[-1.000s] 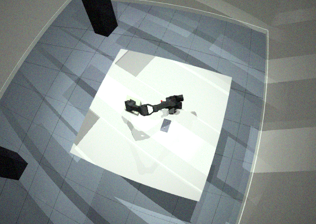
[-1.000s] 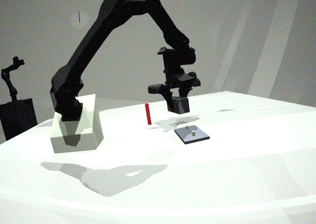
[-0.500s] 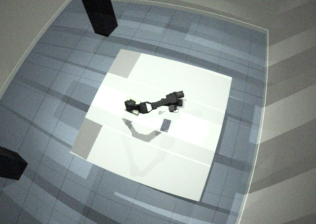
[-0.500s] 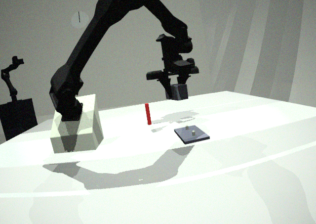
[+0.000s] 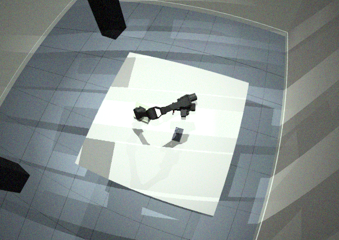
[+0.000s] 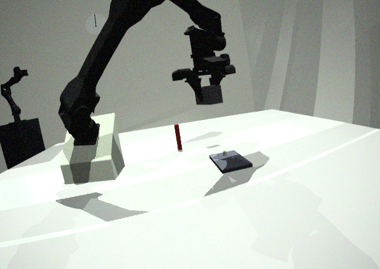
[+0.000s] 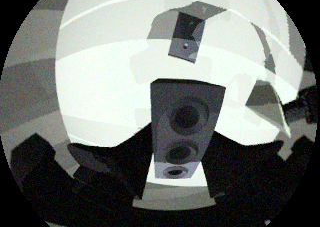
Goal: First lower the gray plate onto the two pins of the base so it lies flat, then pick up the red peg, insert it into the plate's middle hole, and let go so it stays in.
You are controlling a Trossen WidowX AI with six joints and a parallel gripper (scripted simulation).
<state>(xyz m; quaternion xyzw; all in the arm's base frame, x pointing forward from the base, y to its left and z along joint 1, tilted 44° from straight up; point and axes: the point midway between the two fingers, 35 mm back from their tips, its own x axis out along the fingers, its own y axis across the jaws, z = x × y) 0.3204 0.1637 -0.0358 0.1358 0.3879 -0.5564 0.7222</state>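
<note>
Now: the base 20 mm ahead of my gripper tip, 160 mm to the right of it and 130 mm below it. From my gripper tip the other things lie so: gray plate: 30 mm above; red peg: 110 mm behind, 10 mm to the left, 100 mm below.
</note>
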